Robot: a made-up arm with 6 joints.
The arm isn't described. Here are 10 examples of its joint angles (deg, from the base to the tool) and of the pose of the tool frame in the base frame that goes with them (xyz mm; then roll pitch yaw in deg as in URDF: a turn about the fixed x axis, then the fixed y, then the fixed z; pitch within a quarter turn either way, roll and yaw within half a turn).
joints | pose
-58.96 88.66 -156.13 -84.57 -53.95 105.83 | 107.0 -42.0 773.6 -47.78 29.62 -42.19
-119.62 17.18 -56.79 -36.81 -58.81 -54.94 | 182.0 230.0 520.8 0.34 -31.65 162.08
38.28 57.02 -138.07 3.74 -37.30 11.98 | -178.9 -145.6 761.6 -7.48 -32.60 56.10
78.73 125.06 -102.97 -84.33 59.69 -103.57 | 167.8 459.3 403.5 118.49 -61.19 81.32
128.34 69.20 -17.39 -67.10 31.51 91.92 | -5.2 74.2 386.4 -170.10 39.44 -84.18
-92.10 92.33 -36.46 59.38 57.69 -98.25 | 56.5 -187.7 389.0 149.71 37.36 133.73
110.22 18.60 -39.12 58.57 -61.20 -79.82 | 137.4 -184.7 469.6 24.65 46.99 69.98
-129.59 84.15 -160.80 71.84 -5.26 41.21 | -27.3 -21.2 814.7 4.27 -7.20 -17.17
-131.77 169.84 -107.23 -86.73 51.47 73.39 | -413.9 -361.3 -10.2 -125.62 19.21 55.72
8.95 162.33 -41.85 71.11 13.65 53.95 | 311.6 68.8 -3.5 -148.31 7.13 62.96
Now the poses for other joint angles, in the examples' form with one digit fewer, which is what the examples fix.
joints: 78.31 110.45 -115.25 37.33 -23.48 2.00
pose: 107 415 601 52.9 39.0 127.0
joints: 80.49 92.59 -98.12 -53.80 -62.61 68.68
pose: -18 268 658 -17.6 51.0 121.8
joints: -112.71 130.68 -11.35 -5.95 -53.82 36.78
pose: -112 -285 201 159.2 21.7 31.3
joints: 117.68 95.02 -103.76 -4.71 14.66 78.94
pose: -152 295 609 90.9 15.6 -153.3
